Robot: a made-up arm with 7 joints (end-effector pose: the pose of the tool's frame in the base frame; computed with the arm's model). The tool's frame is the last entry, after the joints. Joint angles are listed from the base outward.
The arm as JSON. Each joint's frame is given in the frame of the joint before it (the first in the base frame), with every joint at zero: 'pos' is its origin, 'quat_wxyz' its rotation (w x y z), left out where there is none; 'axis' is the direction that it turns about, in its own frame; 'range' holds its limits. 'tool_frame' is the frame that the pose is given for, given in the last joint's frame.
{
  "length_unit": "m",
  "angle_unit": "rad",
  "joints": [
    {
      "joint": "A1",
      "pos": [
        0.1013,
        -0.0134,
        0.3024
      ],
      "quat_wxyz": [
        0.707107,
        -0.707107,
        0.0,
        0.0
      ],
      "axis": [
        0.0,
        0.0,
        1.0
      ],
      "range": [
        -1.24,
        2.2
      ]
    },
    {
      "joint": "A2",
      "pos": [
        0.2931,
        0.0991,
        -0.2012
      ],
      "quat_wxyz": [
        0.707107,
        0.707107,
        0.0,
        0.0
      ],
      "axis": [
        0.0,
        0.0,
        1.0
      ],
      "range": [
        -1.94,
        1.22
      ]
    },
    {
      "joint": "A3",
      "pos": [
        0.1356,
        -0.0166,
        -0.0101
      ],
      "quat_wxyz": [
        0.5,
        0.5,
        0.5,
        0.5
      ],
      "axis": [
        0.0,
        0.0,
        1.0
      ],
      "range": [
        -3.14,
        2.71
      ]
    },
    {
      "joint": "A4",
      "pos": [
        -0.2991,
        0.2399,
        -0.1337
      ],
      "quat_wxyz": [
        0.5,
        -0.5,
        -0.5,
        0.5
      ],
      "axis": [
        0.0,
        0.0,
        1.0
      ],
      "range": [
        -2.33,
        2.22
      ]
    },
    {
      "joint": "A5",
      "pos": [
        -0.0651,
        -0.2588,
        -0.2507
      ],
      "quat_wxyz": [
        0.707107,
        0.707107,
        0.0,
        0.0
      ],
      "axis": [
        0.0,
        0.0,
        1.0
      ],
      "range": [
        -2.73,
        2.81
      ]
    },
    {
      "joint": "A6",
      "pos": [
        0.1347,
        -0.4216,
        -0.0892
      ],
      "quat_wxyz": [
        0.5,
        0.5,
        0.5,
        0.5
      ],
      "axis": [
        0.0,
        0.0,
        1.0
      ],
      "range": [
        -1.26,
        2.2
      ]
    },
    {
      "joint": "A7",
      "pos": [
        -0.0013,
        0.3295,
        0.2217
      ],
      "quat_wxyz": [
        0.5,
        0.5,
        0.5,
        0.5
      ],
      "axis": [
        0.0,
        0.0,
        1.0
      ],
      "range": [
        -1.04,
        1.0
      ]
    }
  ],
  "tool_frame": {
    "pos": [
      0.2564,
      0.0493,
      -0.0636
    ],
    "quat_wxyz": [
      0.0,
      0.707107,
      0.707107,
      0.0
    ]
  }
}
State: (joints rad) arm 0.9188 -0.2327 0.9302 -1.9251 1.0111 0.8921 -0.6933
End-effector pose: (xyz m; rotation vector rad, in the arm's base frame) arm 0.5395 0.1424 -0.6212 0.4400 1.7148 -0.2593
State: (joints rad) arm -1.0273 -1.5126 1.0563 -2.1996 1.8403 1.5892 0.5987
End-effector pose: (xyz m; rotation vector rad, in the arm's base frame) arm 0.9671 -0.7304 -0.0863 2.0426 1.4528 -1.6947
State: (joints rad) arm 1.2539 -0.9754 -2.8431 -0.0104 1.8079 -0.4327 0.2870
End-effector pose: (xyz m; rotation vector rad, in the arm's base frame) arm 0.2632 -0.4575 -0.9060 -2.6436 -1.1547 0.8441
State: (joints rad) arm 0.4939 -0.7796 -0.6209 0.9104 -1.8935 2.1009 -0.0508
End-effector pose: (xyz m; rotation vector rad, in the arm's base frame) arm 0.3463 -0.9272 -0.4813 -1.8645 0.2625 1.6445
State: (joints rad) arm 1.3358 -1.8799 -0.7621 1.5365 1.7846 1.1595 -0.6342
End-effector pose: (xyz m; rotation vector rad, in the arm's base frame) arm 0.8862 0.5461 -0.1091 -0.8896 -0.7956 0.2183
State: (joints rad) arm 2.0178 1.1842 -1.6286 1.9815 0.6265 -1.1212 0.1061
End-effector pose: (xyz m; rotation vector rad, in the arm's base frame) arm 0.4719 -0.3758 0.5740 0.2464 0.1786 -1.0830
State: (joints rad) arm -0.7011 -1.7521 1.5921 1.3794 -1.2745 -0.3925 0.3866
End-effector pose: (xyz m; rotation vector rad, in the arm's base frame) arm -0.6550 -0.3548 0.1608 0.5993 -1.6301 1.1219
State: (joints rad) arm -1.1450 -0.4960 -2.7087 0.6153 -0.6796 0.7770 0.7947
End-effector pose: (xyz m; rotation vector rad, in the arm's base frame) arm 1.0424 -1.0390 0.2686 2.1571 1.3033 -1.5997
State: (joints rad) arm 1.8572 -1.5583 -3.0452 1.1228 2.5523 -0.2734 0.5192
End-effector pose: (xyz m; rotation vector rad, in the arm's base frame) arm -0.9194 -0.7911 -0.4146 -2.6073 0.7483 1.1163
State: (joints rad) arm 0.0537 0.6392 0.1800 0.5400 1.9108 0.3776 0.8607
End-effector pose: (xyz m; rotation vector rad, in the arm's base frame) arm 1.2507 -0.8067 0.8111 1.0234 0.5905 -1.6902
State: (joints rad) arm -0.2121 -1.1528 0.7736 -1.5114 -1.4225 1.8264 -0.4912
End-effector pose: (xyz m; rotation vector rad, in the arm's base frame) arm 0.0188 0.7165 0.5994 0.1372 -1.0238 0.8243
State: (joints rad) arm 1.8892 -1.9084 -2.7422 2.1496 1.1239 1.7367 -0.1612
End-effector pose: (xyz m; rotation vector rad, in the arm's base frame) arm 0.1104 0.6275 -0.1203 0.6646 1.2158 -0.1620
